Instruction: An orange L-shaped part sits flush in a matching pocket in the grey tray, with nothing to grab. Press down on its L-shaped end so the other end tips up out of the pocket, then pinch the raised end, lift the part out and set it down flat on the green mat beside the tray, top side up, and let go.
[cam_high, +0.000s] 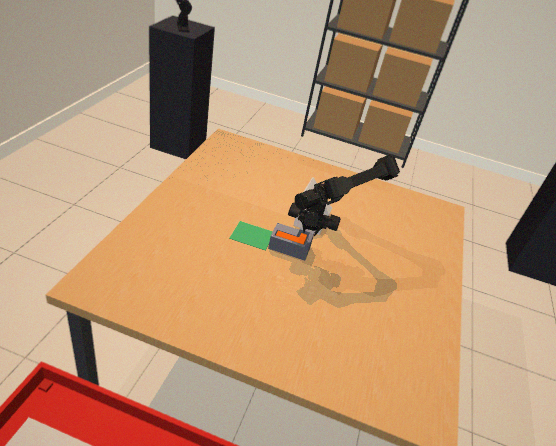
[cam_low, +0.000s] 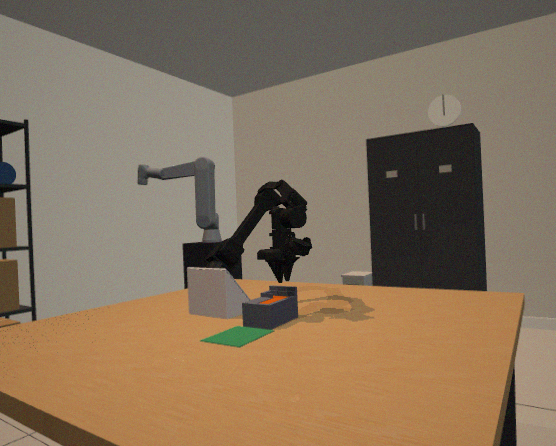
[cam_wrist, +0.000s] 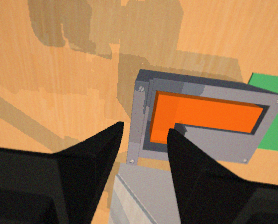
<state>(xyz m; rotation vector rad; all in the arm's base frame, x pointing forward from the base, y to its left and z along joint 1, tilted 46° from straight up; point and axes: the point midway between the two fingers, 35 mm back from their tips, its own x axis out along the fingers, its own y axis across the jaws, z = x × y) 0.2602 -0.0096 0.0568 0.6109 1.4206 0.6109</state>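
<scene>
My gripper tip is 10 mm past the orange L-shaped part, 50 mm to the left of it and 50 mm above it. Round my gripper tip: green mat 10 mm behind, 220 mm to the right, 120 mm below.
</scene>
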